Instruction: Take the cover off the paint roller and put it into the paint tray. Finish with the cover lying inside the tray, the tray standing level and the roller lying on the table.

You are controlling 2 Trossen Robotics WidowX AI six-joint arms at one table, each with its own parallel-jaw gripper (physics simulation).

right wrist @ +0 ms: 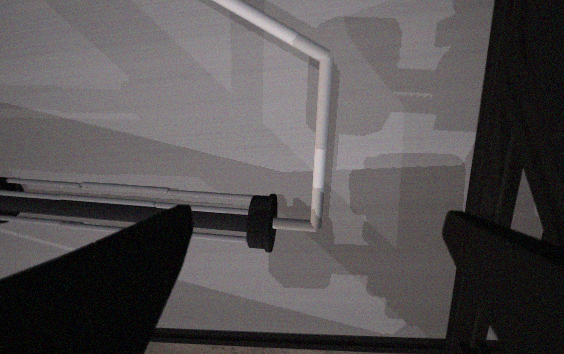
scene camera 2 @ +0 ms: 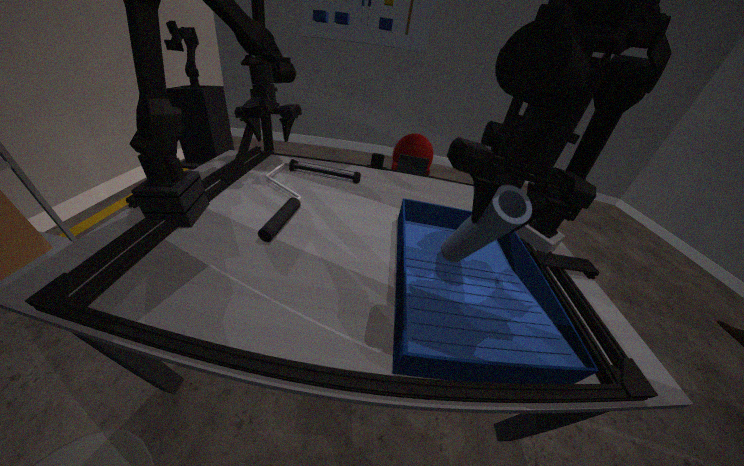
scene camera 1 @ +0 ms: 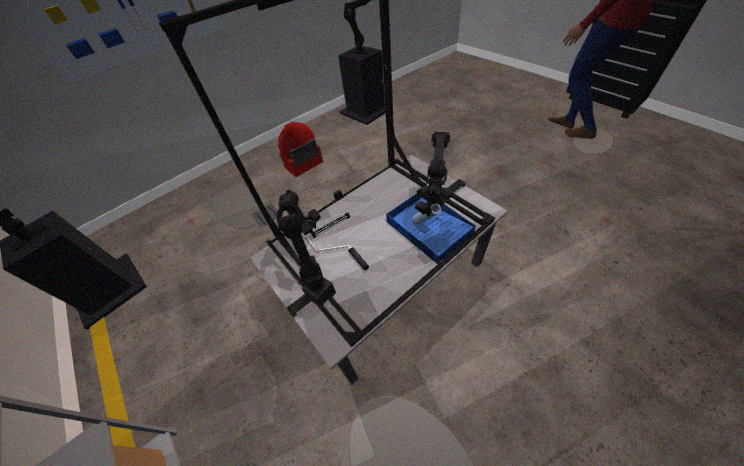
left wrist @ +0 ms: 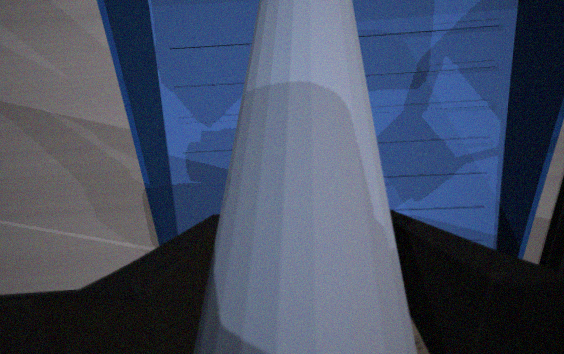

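Pixels of known places: left gripper, between the fingertips: (scene camera 2: 491, 226) (scene camera 1: 432, 213) (left wrist: 300, 223); right gripper, between the fingertips: (right wrist: 317, 219) (scene camera 2: 272, 141) (scene camera 1: 307, 233); left arm's base, origin of its link: (scene camera 2: 543, 229); right arm's base, origin of its link: (scene camera 2: 166, 179) (scene camera 1: 316, 285).
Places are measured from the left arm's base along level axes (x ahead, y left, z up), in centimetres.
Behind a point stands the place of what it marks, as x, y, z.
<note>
The pale grey tube-shaped cover (scene camera 1: 420, 218) @[35.1, -4.4, 4.3] (scene camera 2: 476, 234) @[37.8, 0.2, 8.9] (left wrist: 305, 165) @[34.7, -1.2, 13.0] is off the roller. My left gripper (scene camera 1: 429, 210) @[36.6, 1.2, 10.8] (left wrist: 300, 223) @[36.6, 1.2, 10.8] is shut on it and holds it tilted over the tray's back part, its lower end a little above the tray floor. The blue tray (scene camera 1: 410, 239) @[43.4, -8.0, -3.6] (scene camera 2: 399, 307) @[49.6, 0.4, -1.7] (left wrist: 135, 90) @[42.5, -8.5, -0.1] stands level on the table. The roller's dark handle (scene camera 1: 358, 257) @[60.4, -31.0, -2.2] (scene camera 2: 278, 219) @[60.9, -28.9, -2.5], bent wire (scene camera 2: 283, 184) @[56.4, -45.8, -3.1] (right wrist: 323, 115) @[57.8, -56.7, -3.1] and bare cage (scene camera 1: 331, 225) @[42.1, -52.3, -3.4] (scene camera 2: 323, 170) @[42.0, -52.6, -3.0] (right wrist: 261, 223) @[50.6, -59.6, -1.8] lie on the table. My right gripper (scene camera 2: 270, 137) @[56.4, -58.2, 5.8] (right wrist: 317, 219) @[56.4, -58.2, 5.8] is open and empty above the roller's wire end.
A dark metal frame (scene camera 1: 409, 290) @[72.4, -3.3, -3.7] (scene camera 2: 285, 373) @[67.1, 1.7, -3.5] runs along the edges of the pale table (scene camera 2: 329, 274) @[55.4, -12.7, -5.5]. The tray stands close to the frame at the picture's right in scene camera 2. A red welding mask (scene camera 1: 299, 148) (scene camera 2: 412, 153) shows beyond the table's far edge.
</note>
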